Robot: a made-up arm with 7 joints. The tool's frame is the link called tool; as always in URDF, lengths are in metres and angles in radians. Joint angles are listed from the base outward. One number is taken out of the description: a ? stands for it. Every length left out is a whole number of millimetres.
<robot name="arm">
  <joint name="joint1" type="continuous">
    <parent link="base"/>
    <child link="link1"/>
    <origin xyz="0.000 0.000 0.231" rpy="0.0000 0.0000 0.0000"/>
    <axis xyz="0 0 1"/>
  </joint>
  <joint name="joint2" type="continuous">
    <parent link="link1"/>
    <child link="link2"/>
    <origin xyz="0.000 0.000 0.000" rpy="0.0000 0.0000 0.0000"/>
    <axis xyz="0 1 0"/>
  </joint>
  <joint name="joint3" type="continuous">
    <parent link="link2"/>
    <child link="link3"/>
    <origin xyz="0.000 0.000 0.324" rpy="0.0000 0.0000 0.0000"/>
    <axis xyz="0 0 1"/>
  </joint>
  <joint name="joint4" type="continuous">
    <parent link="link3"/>
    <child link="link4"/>
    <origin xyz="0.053 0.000 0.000" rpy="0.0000 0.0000 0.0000"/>
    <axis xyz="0 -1 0"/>
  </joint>
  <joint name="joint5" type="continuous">
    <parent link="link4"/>
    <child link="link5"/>
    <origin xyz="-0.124 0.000 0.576" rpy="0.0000 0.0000 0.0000"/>
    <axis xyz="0 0 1"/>
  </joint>
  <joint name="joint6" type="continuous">
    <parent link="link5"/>
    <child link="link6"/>
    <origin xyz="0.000 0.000 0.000" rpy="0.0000 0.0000 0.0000"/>
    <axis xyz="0 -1 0"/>
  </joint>
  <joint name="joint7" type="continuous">
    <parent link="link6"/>
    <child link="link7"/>
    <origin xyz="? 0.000 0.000" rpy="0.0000 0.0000 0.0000"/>
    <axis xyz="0 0 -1"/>
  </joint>
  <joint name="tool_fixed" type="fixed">
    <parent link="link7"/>
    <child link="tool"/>
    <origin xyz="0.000 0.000 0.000" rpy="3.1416 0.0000 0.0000"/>
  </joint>
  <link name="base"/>
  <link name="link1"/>
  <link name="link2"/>
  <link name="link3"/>
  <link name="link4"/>
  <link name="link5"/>
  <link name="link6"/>
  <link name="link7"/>
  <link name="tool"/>
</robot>
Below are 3 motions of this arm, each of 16 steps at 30 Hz.
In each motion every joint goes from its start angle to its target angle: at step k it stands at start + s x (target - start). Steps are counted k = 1, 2, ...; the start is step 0. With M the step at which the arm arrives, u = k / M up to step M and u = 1 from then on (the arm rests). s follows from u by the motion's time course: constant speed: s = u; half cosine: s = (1 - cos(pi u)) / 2; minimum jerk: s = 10 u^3 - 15 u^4 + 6 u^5.
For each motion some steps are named. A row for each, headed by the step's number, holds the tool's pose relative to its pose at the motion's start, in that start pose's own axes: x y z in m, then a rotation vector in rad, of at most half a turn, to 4 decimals.
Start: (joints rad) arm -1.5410 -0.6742 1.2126 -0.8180 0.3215 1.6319 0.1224
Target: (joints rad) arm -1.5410 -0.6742 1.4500 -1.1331 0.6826 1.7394 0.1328
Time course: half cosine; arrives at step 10
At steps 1, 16:
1: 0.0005 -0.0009 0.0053 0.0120 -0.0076 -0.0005
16: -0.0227 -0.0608 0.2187 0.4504 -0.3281 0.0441

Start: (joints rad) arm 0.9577 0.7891 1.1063 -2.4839 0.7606 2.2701 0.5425
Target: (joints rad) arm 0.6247 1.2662 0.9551 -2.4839 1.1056 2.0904 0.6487
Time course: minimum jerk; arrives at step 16
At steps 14, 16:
14: 0.0981 0.0851 -0.0099 0.5015 -0.7715 0.5062
16: 0.0990 0.0861 -0.0093 0.5087 -0.7854 0.5124

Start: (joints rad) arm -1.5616 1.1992 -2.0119 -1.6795 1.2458 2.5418 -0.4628
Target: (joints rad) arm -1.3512 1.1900 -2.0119 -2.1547 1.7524 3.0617 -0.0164
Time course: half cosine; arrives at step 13
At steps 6, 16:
6: -0.0725 0.0591 -0.0010 -0.0458 0.1529 0.4780
16: -0.1850 0.1199 -0.0114 -0.1855 0.3534 1.0735

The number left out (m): 0.056
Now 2 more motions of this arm.
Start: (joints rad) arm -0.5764 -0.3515 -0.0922 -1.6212 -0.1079 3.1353 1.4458
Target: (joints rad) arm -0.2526 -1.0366 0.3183 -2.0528 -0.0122 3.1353 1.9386
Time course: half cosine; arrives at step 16
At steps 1, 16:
1: -0.0031 -0.0023 -0.0026 0.0038 -0.0062 0.0069
16: -0.2245 -0.1398 -0.3938 0.2562 -0.6725 0.5205

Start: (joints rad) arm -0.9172 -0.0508 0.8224 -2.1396 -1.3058 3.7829 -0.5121
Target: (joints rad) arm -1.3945 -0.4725 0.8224 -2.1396 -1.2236 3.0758 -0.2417
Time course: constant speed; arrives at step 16
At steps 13, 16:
13: -0.1147 0.0671 -0.1348 0.1114 -1.0226 0.1031
16: -0.1339 0.0793 -0.1684 0.1058 -1.2637 0.1279

